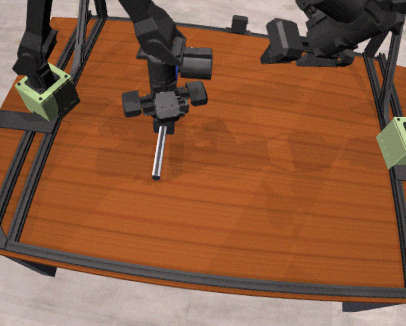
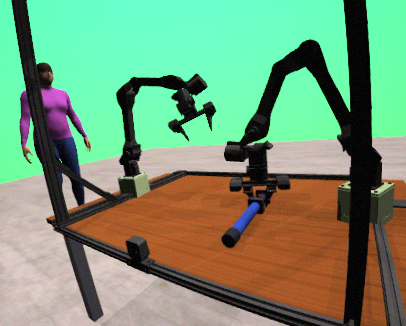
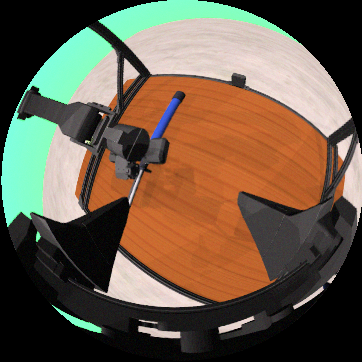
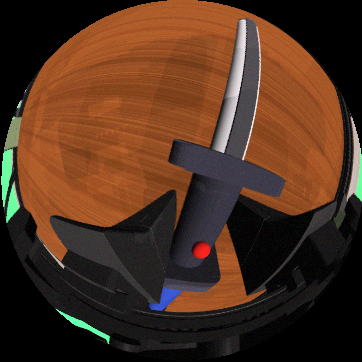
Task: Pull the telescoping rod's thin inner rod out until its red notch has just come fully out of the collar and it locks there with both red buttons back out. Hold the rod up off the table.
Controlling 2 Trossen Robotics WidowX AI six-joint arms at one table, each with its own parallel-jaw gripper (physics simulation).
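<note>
The telescoping rod has a blue outer tube (image 2: pixel 244 218) (image 3: pixel 165 116), a dark collar (image 4: pixel 205 213) (image 2: pixel 256 204) with a red button (image 4: pixel 201 250) (image 2: pixel 258 195), and a thin silver inner rod (image 1: pixel 159 152) (image 4: pixel 236 94) (image 3: pixel 134 188). My right gripper (image 1: pixel 163 126) (image 2: pixel 260 195) (image 4: pixel 198 194) is shut on the collar and holds the rod about level, a little above the table. My left gripper (image 2: pixel 198 132) (image 3: pixel 183 200) (image 1: pixel 308 59) is open and empty. It hangs high above the table, well away from the rod.
A person in a purple top (image 2: pixel 56 107) stands beyond the table's left side. Green arm bases (image 2: pixel 134 184) (image 1: pixel 53 94) sit at the table's ends. A small black block (image 2: pixel 137 249) (image 1: pixel 239 23) is clamped to the edge rail. A black frame post (image 2: pixel 355 162) rises at the right.
</note>
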